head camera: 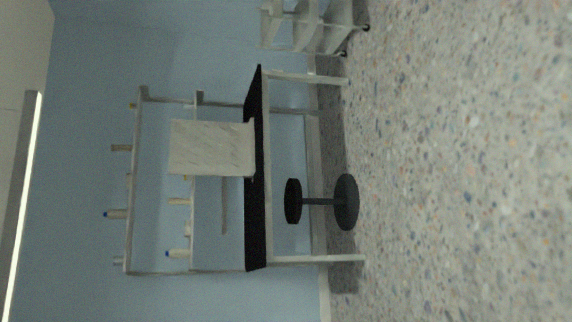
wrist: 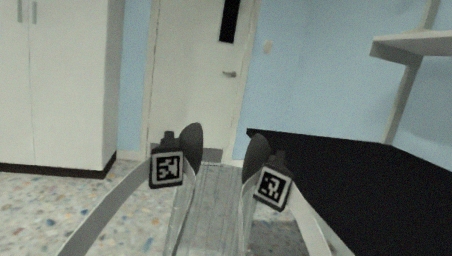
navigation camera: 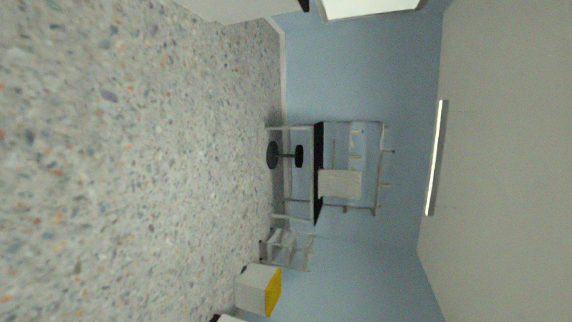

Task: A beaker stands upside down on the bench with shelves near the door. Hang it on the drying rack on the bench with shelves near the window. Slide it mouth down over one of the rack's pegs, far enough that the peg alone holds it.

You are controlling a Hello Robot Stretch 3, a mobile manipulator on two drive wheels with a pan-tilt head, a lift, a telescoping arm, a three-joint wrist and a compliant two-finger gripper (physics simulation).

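Places are measured from the robot's base along level axes (x right, y back, z down), in metres.
Where they show: gripper, between the fingertips: (wrist: 224,146).
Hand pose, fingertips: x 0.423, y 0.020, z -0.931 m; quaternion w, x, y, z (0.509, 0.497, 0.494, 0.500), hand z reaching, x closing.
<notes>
After its pixels a point has its place.
A clear ribbed beaker (wrist: 217,205) {x 0.392, y 0.022, z -0.895 m} is between the fingers of my gripper (wrist: 224,146) {x 0.423, y 0.020, z -0.931 m}, which is shut on it. The beaker extends below the fingertips in the wrist view; its far part is hidden. The black bench top at the right of the wrist view (wrist: 370,185) {x 0.790, y 0.415, z -0.762 m} is beside the gripper, with a shelf (wrist: 425,44) {x 1.120, y 0.672, z -1.200 m} above. The drying rack, a pale upright board (head camera: 212,148) {x 0.189, y -3.224, z -1.077 m} (navigation camera: 340,184) {x 0.198, y -3.207, z -1.095 m}, stands across the room on the other black-topped bench (head camera: 255,225) {x -0.378, y -2.978, z -0.762 m} (navigation camera: 318,145) {x -0.368, y -2.996, z -0.762 m}. Its pegs are too small to make out.
A black stool (head camera: 293,201) {x -0.197, y -2.956, z -0.483 m} (navigation camera: 299,156) {x -0.194, y -2.988, z -0.483 m} stands in front of the rack's bench. Beside that bench are a wheeled cart (head camera: 307,25) {x 1.081, y -2.789, z -0.465 m} (navigation camera: 289,246) {x 1.082, y -2.732, z -0.475 m} and a yellow-lidded bin (navigation camera: 250,289) {x 1.402, y -2.089, z -0.223 m}. The wrist view shows a white cabinet (wrist: 70,85) {x 1.656, y -1.048, z -0.705 m} and a door (wrist: 192,95) {x 2.289, y -0.352, z -0.680 m}.
</notes>
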